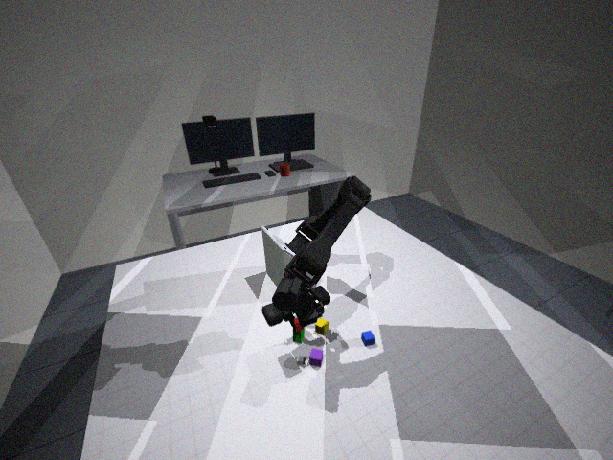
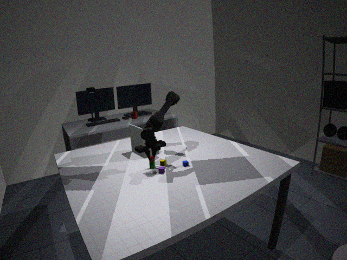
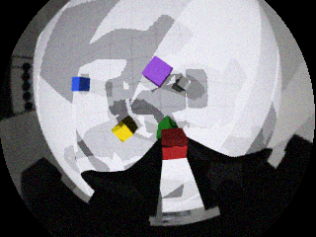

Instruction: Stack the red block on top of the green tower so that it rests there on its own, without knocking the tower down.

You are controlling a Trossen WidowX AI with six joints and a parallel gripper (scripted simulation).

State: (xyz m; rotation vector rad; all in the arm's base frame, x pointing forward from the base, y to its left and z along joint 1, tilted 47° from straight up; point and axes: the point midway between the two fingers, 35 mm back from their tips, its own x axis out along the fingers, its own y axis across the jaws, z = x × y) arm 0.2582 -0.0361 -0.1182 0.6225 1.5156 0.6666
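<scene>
Right now my gripper tip is 1 cm below the red block. The rest, counted from my gripper tip: blue block: 18 cm to the left, 10 cm ahead, 4 cm below; purple block: 9 cm ahead, 4 cm below, 1 cm to the left; yellow block: 8 cm to the left, 4 cm below.
</scene>
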